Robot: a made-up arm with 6 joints. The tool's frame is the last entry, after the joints. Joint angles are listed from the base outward.
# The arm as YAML. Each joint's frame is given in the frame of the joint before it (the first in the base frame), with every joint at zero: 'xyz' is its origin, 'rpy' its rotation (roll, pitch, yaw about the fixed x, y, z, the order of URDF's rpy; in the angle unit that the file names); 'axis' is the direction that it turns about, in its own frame. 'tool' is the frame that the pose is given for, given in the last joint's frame.
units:
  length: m
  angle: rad
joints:
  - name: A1
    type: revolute
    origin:
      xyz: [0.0, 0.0, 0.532]
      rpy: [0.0, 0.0, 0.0]
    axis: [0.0, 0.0, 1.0]
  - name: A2
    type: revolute
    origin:
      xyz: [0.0, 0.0, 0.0]
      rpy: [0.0, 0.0, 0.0]
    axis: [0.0, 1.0, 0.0]
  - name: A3
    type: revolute
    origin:
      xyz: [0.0, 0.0, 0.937]
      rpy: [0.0, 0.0, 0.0]
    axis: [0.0, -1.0, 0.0]
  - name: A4
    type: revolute
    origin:
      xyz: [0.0, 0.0, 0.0]
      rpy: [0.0, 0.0, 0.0]
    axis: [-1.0, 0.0, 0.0]
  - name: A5
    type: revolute
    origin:
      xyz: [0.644, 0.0, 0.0]
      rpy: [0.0, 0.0, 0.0]
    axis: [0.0, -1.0, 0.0]
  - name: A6
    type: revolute
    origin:
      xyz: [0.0, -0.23, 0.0]
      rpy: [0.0, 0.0, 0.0]
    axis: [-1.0, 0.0, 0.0]
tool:
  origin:
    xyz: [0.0, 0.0, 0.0]
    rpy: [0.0, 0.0, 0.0]
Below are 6 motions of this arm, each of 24 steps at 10 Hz.
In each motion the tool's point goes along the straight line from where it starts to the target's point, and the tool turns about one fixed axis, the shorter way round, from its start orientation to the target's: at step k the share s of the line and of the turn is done. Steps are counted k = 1, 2, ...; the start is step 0. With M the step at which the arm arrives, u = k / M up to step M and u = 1 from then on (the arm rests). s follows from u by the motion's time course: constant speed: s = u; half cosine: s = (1 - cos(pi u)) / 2; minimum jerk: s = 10 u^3 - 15 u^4 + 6 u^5.
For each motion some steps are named. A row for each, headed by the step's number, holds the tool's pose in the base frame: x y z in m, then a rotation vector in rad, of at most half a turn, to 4 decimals.
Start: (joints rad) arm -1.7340 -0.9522 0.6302 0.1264 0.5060 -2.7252
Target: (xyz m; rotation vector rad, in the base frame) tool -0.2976 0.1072 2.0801 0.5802 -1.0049 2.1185
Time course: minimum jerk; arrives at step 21
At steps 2, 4, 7, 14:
2: -0.0967 0.8209 1.7217 0.3315 -1.1005 0.9355
4: -0.1055 0.7897 1.7373 0.3429 -1.1021 0.9868
7: -0.1377 0.6754 1.7948 0.3844 -1.1039 1.1750
14: -0.2551 0.2581 2.0043 0.5302 -1.0505 1.8671

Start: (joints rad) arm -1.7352 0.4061 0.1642 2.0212 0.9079 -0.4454
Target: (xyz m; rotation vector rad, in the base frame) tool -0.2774 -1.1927 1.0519 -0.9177 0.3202 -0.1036
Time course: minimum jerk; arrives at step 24
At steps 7, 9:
7: -0.1035 -1.0694 1.3805 -0.9250 0.7798 -0.3404
9: -0.1287 -1.0873 1.3329 -0.9264 0.7131 -0.3059

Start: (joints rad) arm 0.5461 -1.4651 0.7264 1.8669 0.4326 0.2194
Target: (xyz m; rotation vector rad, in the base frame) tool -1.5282 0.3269 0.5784 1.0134 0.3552 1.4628
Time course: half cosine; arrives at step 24
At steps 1, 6, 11, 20, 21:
1: -1.3051 -0.7096 1.0249 -1.0019 -1.6874 -1.6952
6: -1.3369 -0.5616 0.9611 -1.1913 -1.7136 -1.9611
11: -1.4015 -0.2615 0.8319 1.3428 1.4013 2.1116
20: -1.5132 0.2572 0.6084 1.0609 0.4669 1.5491
21: -1.5197 0.2873 0.5955 1.0406 0.4183 1.5121

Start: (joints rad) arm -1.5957 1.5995 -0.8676 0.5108 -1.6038 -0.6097
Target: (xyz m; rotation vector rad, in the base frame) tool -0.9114 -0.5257 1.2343 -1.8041 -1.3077 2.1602
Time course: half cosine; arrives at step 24
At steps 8, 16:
8: -0.3877 -0.5055 0.3199 -1.2703 -2.1847 0.2608
16: -0.7368 -0.5190 0.9295 -1.7138 -1.7516 1.5443

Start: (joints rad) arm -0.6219 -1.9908 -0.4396 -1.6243 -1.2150 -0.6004
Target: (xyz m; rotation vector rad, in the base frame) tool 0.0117 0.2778 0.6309 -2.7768 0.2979 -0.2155
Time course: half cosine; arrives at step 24
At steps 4, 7, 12, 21, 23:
4: -0.4576 0.3613 0.7787 0.9259 -0.0312 1.0641
7: -0.3929 0.3498 0.7583 1.2823 -0.0723 1.0502
12: -0.2398 0.3226 0.7101 2.1248 -0.1763 0.9173
21: -0.0074 0.2812 0.6369 -2.8590 0.3018 -0.2929
23: 0.0095 0.2782 0.6316 -2.7861 0.2984 -0.2240

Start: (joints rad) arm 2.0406 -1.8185 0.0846 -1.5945 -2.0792 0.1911
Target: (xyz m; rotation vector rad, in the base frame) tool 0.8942 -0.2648 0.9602 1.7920 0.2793 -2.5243
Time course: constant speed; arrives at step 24
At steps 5, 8, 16, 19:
5: 0.5054 -0.6932 0.9807 0.7784 0.7507 -2.5749
8: 0.5668 -0.6256 0.9774 0.9375 0.6872 -2.5918
16: 0.7305 -0.4452 0.9688 1.3655 0.4977 -2.5928
19: 0.7919 -0.3775 0.9656 1.5262 0.4191 -2.5757

